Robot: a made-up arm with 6 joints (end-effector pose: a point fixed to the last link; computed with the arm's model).
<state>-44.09 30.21 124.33 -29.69 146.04 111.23</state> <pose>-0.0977 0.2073 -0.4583 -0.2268 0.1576 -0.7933 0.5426</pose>
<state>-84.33 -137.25 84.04 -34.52 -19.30 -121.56</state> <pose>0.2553 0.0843 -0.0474 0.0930 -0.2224 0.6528 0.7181</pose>
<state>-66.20 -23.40 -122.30 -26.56 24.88 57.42</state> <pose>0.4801 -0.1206 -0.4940 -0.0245 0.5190 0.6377 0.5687</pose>
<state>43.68 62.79 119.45 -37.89 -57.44 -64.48</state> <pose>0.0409 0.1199 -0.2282 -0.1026 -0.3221 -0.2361 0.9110</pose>
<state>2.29 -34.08 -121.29 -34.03 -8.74 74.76</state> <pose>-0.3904 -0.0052 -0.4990 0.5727 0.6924 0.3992 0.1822</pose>
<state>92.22 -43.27 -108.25 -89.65 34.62 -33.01</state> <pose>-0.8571 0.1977 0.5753 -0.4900 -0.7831 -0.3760 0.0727</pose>
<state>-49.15 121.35 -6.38 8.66 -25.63 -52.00</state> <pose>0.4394 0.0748 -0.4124 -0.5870 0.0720 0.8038 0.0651</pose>
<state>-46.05 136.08 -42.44 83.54 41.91 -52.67</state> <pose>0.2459 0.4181 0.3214 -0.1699 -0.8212 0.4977 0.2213</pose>
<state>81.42 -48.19 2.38 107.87 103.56 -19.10</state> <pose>-0.2345 -0.4339 0.5582 -0.8087 0.5278 0.1701 0.1966</pose>
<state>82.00 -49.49 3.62 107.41 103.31 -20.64</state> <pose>-0.2408 -0.4511 0.5497 -0.8094 0.5188 0.1712 0.2155</pose>
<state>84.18 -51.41 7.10 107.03 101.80 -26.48</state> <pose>-0.2599 -0.4769 0.5523 -0.8176 0.4935 0.1551 0.2531</pose>
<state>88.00 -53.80 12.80 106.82 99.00 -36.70</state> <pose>-0.2945 -0.5057 0.5705 -0.8305 0.4548 0.1138 0.3008</pose>
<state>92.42 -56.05 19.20 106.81 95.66 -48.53</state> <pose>-0.3373 -0.5254 0.6017 -0.8435 0.4152 0.0542 0.3363</pose>
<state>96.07 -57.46 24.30 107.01 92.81 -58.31</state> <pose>-0.3726 -0.5291 0.6366 -0.8549 0.3850 -0.0012 0.3477</pose>
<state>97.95 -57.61 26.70 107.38 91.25 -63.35</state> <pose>-0.3878 -0.5214 0.6632 -0.8636 0.3688 -0.0313 0.3423</pose>
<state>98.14 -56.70 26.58 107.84 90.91 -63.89</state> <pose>-0.3842 -0.5093 0.6779 -0.8694 0.3652 -0.0361 0.3310</pose>
